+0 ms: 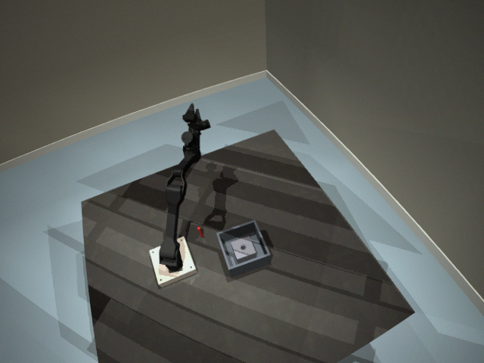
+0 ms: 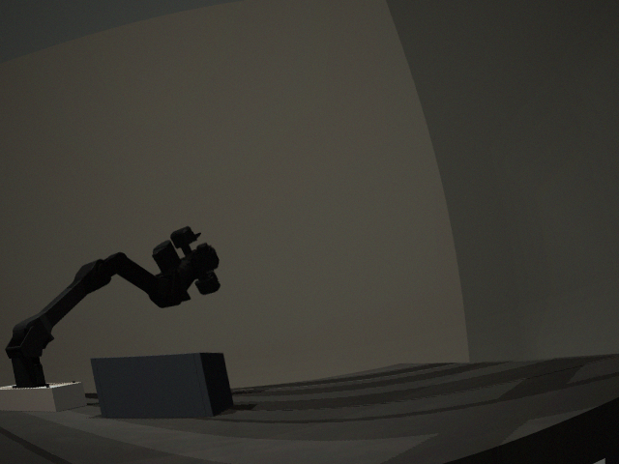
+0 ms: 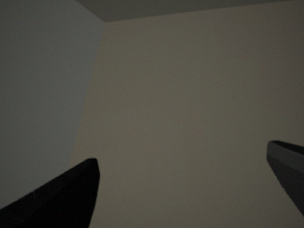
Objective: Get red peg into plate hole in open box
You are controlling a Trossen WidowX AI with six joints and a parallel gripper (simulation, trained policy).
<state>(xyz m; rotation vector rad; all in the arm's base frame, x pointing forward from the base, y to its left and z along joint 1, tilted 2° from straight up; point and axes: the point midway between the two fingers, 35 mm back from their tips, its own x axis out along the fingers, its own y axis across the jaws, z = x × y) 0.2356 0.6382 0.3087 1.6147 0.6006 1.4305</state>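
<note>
My gripper tip is 10 cm past the red peg, 51 cm to the left of it and 36 cm above it. From my gripper tip the other things lie so: grey plate: 8 cm ahead, 64 cm to the right, 36 cm below; then grey-blue box: 8 cm ahead, 64 cm to the right, 38 cm below.
</note>
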